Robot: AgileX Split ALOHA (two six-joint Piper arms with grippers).
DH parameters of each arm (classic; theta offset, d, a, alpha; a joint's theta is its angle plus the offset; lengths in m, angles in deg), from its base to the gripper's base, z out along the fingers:
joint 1: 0 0.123 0 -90
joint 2: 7.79 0 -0.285 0
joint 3: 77.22 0 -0.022 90
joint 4: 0 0.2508 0 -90
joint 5: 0 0 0.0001 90
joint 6: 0 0.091 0 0
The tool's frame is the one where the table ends.
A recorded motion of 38 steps. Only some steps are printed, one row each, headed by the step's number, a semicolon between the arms.
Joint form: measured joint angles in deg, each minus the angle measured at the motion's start. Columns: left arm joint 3, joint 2, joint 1, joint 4, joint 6, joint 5; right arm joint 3, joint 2, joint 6, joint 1, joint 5, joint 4.
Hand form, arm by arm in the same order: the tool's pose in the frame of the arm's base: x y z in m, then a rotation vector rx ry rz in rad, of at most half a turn. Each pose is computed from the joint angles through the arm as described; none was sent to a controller.
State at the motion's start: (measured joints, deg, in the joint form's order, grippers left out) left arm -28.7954 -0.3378 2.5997 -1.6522 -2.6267 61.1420; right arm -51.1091 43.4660 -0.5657 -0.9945 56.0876 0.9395
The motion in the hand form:
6: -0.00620 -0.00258 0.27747 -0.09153 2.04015 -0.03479; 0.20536 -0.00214 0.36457 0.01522 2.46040 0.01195
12: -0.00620 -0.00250 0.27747 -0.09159 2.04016 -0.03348; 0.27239 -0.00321 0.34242 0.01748 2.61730 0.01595
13: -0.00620 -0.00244 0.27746 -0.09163 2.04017 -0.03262; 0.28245 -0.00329 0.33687 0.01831 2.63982 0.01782
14: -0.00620 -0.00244 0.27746 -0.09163 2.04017 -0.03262; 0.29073 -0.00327 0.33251 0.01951 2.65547 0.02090
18: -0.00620 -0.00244 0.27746 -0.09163 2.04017 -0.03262; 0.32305 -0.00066 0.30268 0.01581 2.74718 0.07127
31: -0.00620 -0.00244 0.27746 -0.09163 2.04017 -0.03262; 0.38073 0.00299 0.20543 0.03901 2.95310 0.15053
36: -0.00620 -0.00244 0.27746 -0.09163 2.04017 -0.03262; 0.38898 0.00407 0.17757 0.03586 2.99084 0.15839
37: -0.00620 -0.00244 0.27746 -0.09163 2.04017 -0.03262; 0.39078 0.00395 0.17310 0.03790 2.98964 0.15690
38: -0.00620 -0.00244 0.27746 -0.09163 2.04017 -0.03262; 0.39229 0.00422 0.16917 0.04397 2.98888 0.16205
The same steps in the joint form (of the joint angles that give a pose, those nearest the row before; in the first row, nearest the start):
6: 0.00 0.00 0.00 0.00 0.00 0.00; -11.02 18.31 0.00 0.00 0.24 0.14
12: 0.00 0.00 0.00 0.06 0.00 0.00; -19.44 33.83 0.00 0.00 2.13 0.19
13: 0.00 0.00 0.00 0.10 0.00 0.00; -20.57 36.17 0.00 0.00 2.21 0.25
14: 0.00 0.00 0.00 0.10 0.00 0.00; -21.57 38.07 0.00 0.00 2.21 0.37
18: 0.00 0.00 0.00 0.10 0.00 0.00; -24.30 46.25 -1.08 0.00 2.11 2.72
31: 0.00 0.00 0.00 0.10 0.00 0.00; -28.04 65.14 -2.39 0.05 -0.94 6.16
36: 0.00 0.00 0.00 0.10 0.00 0.00; -28.04 69.37 -2.99 0.18 -2.95 6.63
37: 0.00 0.00 0.00 0.10 0.00 0.00; -28.04 70.05 -2.99 0.18 -3.71 6.63
38: 0.00 0.00 0.00 0.10 0.00 0.00; -28.04 70.65 -2.99 0.18 -4.33 6.92

